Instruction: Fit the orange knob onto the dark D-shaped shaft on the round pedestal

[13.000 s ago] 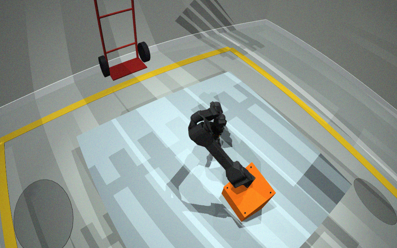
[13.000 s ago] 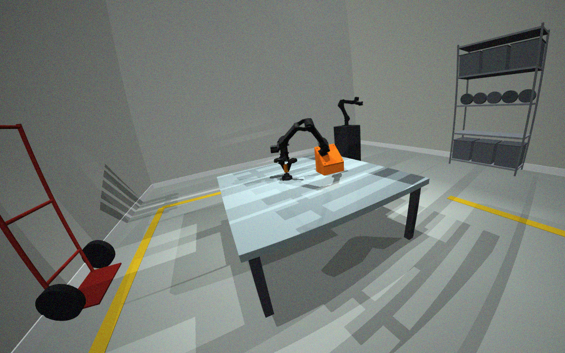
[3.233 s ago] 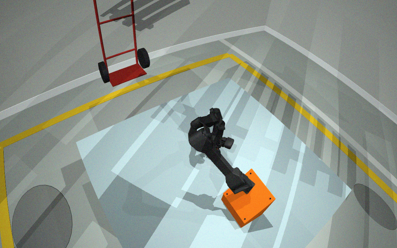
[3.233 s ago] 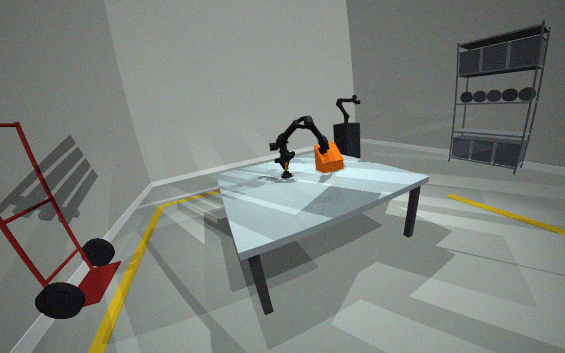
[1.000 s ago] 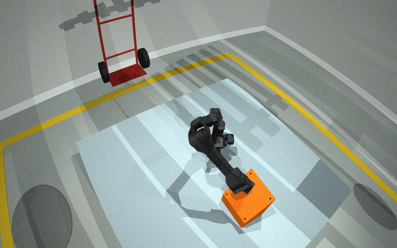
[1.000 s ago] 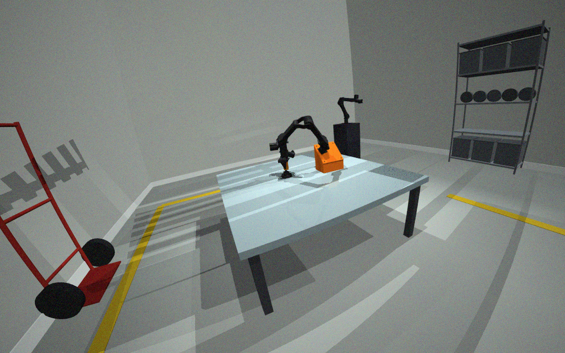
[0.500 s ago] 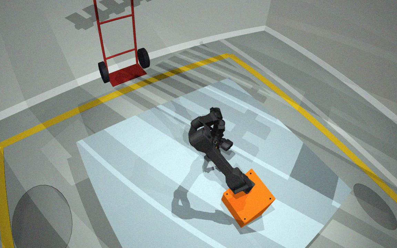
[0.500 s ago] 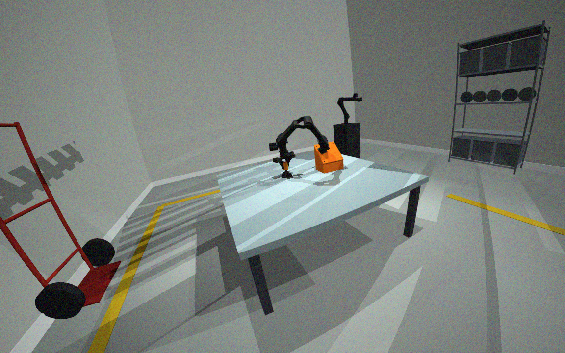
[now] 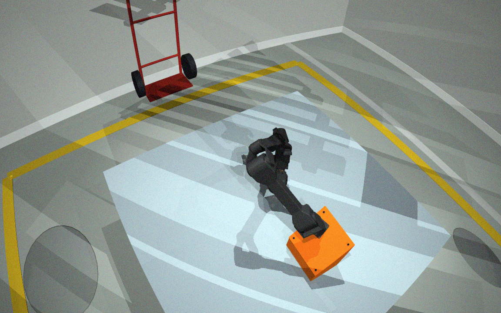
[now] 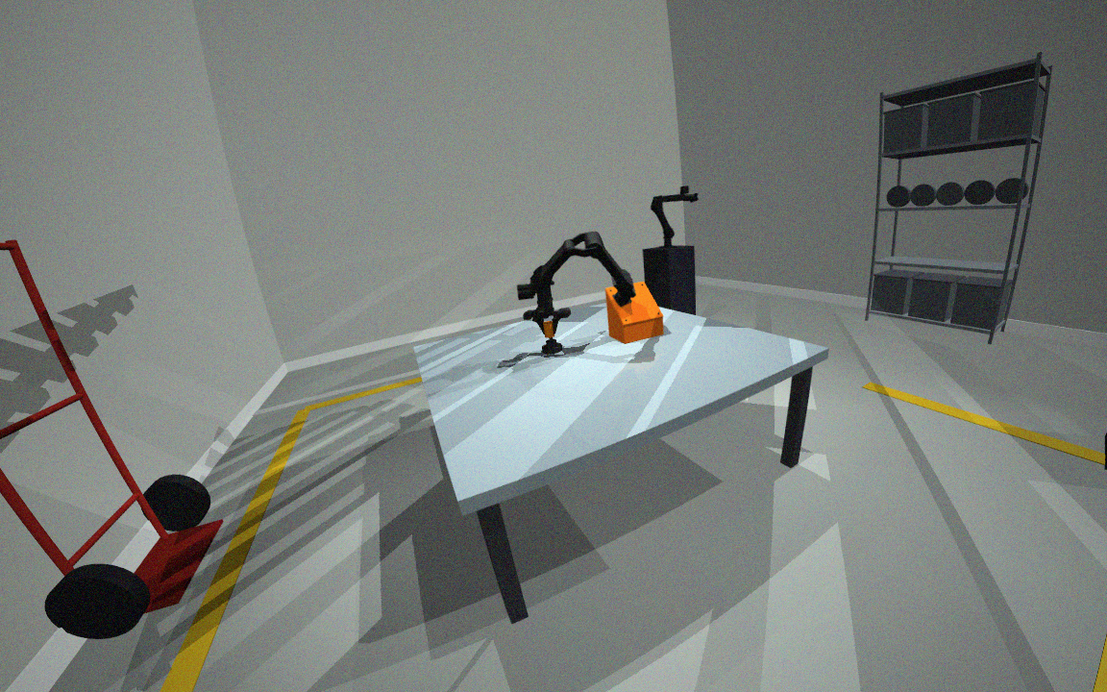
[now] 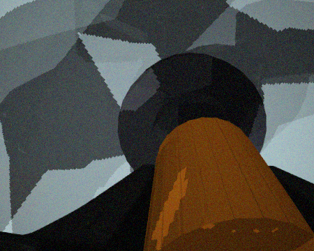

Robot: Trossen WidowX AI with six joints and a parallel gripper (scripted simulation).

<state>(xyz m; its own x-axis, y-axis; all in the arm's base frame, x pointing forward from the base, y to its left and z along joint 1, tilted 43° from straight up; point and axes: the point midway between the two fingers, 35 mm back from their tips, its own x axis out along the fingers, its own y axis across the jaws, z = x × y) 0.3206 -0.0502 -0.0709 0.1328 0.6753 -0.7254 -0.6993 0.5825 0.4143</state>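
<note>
My gripper tip is now 20 mm below the orange knob. The rest, counted from my gripper tip: round dark pedestal (40 mm below).
</note>
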